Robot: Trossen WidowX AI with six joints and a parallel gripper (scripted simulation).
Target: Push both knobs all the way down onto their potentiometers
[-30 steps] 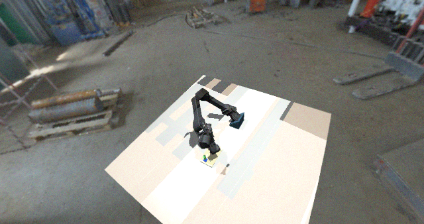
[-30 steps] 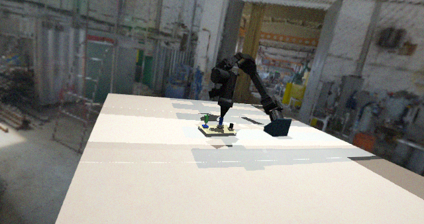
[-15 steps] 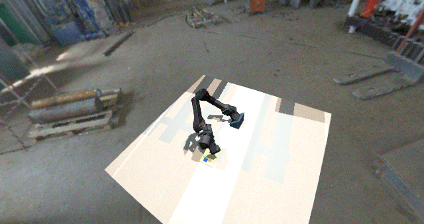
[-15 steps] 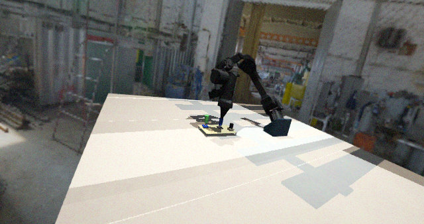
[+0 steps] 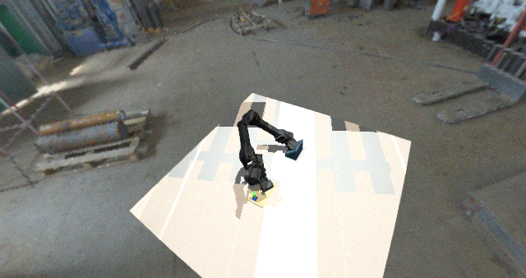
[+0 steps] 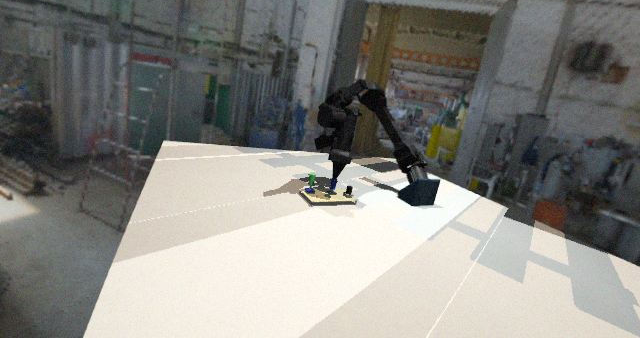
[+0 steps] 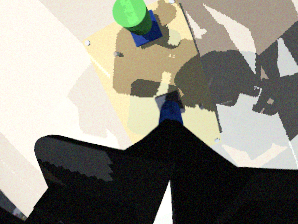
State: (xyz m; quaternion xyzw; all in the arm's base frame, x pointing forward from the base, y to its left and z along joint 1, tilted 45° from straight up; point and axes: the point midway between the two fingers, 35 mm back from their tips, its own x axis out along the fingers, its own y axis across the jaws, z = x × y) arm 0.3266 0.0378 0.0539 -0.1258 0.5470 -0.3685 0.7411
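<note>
My gripper tip is 10 mm above the blue knob. The rest, counted from my gripper tip: green knob: 80 mm ahead.
</note>
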